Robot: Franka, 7 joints.
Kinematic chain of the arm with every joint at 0, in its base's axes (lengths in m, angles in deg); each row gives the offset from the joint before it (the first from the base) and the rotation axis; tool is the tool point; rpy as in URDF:
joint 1: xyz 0 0 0.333 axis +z
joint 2: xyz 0 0 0 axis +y
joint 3: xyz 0 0 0.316 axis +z
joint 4: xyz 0.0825 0 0 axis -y
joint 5: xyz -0.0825 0 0.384 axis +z
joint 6: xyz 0 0 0 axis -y
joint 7: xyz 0.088 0 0 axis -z
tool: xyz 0 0 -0.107 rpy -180 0 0
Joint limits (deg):
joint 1: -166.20..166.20
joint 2: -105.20..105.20
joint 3: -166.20..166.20
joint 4: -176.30..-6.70
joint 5: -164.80..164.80
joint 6: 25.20..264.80
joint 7: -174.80..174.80
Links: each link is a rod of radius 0.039 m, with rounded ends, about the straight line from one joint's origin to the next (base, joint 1, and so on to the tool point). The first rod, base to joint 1, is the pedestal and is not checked.
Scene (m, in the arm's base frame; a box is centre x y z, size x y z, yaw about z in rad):
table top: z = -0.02
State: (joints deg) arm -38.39 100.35 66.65 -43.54 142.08 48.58 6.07
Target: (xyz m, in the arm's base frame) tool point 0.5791 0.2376 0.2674
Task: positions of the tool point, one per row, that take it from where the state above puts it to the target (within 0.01 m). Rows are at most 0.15 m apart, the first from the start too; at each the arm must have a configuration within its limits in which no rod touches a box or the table.
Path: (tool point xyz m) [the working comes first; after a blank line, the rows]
Joints at the target: -19.50 95.25 72.11 -88.84 121.58 25.20 6.07
Straight joint move there: clear.

1: 0.7144 -0.1263 0.2103
2: 0.6992 0.0111 0.2258
3: 0.6522 0.1352 0.2455
4: 0.5791 0.2376 0.2674

